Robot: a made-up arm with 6 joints.
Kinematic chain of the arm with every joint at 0, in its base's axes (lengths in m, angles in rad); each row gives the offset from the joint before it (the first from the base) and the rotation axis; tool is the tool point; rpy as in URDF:
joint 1: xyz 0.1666 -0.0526 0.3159 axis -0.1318 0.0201 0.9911
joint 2: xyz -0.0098 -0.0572 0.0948 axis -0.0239 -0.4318 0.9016
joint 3: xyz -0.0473 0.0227 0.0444 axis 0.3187 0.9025 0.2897
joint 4: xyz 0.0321 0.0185 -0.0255 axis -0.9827 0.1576 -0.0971
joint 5: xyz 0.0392 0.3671 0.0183 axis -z
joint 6: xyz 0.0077 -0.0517 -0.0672 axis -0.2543 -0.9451 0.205
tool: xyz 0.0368 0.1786 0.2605 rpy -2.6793 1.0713 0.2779
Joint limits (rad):
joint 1: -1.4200..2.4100
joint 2: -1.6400..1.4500
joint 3: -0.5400..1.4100
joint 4: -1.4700..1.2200
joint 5: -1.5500..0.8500
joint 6: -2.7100..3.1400
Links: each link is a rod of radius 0.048 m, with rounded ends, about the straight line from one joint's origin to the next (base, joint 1, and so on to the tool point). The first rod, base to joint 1, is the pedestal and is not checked.
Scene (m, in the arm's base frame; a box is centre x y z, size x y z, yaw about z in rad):
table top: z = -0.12
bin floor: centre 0.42 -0.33 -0.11 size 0.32 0.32 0.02 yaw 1
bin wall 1: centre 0.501 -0.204 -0.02 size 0.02 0.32 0.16 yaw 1
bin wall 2: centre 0.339 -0.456 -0.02 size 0.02 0.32 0.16 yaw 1
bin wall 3: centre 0.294 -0.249 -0.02 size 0.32 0.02 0.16 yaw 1
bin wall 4: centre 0.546 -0.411 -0.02 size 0.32 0.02 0.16 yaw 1
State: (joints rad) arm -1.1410 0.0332 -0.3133 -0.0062 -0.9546 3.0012
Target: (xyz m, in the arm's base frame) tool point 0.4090 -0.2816 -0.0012
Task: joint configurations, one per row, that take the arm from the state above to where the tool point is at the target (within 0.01 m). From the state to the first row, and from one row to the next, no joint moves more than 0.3 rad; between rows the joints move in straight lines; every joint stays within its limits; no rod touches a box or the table.
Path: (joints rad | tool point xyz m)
1: -1.2108 -0.2046 -0.3700 -0.1229 -0.8777 3.0359 | 0.5555 -0.1155 0.1338
2: -1.2805 -0.4424 -0.4266 -0.2396 -0.8008 3.0706 | 0.5464 -0.2290 0.1474
3: -1.3502 -0.6802 -0.4833 -0.3563 -0.7239 3.1053 | 0.4967 -0.3420 0.1493
4: -1.4200 -0.9180 -0.5400 -0.4730 -0.6471 3.1400 | 0.4089 -0.4382 0.1410
5: -1.2083 -0.9618 -0.5400 -0.2957 -0.8465 3.1400 | 0.4250 -0.3599 0.0648
6: -0.9967 -1.0055 -0.5400 -0.1184 -1.0459 3.1400 | 0.4090 -0.2816 -0.0012

